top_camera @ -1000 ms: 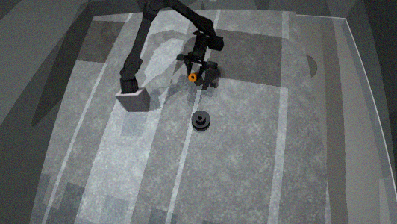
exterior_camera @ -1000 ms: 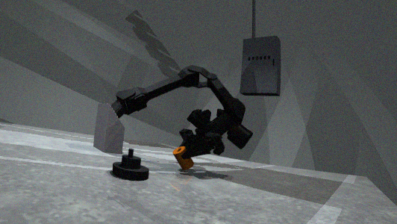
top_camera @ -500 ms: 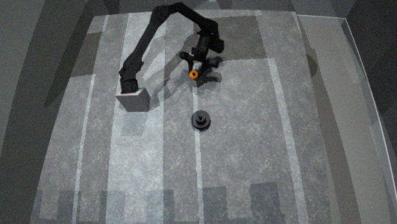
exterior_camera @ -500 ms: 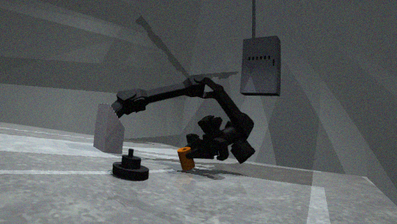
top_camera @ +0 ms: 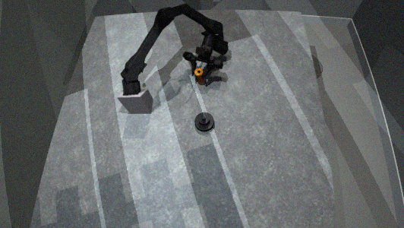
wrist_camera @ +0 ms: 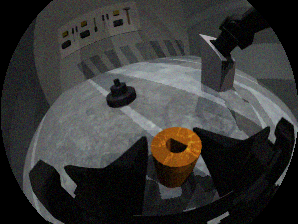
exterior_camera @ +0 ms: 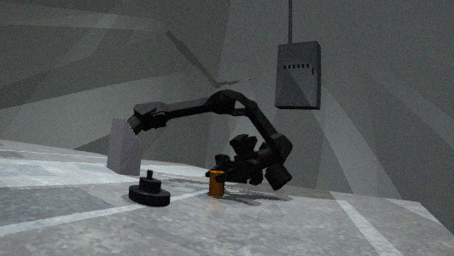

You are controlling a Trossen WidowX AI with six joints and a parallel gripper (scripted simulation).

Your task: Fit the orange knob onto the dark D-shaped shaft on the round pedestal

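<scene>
My gripper tip is now 10 mm short of the dark pedestal, 210 mm to the left of it and 20 mm above it. The rest, counted from my gripper tip: knob: 10 mm ahead, 20 mm to the left, 10 mm below.
</scene>
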